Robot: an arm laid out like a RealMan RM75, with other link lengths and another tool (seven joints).
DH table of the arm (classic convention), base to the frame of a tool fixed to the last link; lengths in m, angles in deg. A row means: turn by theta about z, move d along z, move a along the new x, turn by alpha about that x. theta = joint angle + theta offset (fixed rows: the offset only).
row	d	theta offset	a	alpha
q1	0.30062	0	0	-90
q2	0	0	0	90
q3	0.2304	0	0	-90
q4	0	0	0	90
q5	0.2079	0	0	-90
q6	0	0	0	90
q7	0.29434	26.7	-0.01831	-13
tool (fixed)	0.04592	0	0	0
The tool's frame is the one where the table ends.
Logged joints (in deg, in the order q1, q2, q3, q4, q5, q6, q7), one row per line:
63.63, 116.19, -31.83, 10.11, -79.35, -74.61, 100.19
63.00, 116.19, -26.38, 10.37, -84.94, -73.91, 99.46
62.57, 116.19, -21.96, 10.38, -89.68, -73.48, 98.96
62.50, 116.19, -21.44, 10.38, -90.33, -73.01, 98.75
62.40, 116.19, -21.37, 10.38, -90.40, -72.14, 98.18
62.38, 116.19, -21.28, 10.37, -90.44, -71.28, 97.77
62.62, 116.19, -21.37, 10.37, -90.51, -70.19, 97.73
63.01, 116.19, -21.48, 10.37, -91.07, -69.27, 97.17
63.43, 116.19, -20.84, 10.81, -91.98, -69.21, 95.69
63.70, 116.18, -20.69, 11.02, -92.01, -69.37, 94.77
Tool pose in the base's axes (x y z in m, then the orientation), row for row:
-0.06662, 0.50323, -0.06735, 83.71, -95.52, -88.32
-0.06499, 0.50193, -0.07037, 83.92, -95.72, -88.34
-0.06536, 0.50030, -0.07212, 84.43, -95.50, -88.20
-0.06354, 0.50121, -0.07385, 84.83, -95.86, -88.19
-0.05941, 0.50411, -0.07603, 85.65, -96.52, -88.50
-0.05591, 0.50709, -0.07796, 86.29, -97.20, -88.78
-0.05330, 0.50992, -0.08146, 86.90, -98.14, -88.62
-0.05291, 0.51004, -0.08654, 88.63, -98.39, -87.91
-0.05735, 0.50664, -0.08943, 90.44, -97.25, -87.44
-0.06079, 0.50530, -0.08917, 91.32, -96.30, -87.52
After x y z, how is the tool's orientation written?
As a rotation vector, in degrees.
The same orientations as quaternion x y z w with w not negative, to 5 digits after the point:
0.52798, -0.60247, -0.55706, 0.21900
0.52871, -0.60305, -0.55656, 0.21688
0.53178, -0.60150, -0.55552, 0.21636
0.53325, -0.60258, -0.55437, 0.21266
0.53588, -0.60389, -0.55371, 0.20386
0.53759, -0.60556, -0.55310, 0.19592
0.53932, -0.60908, -0.55000, 0.18884
0.54822, -0.60859, -0.54377, 0.18269
0.55927, -0.60138, -0.54071, 0.18219
0.56479, -0.59559, -0.54129, 0.18246

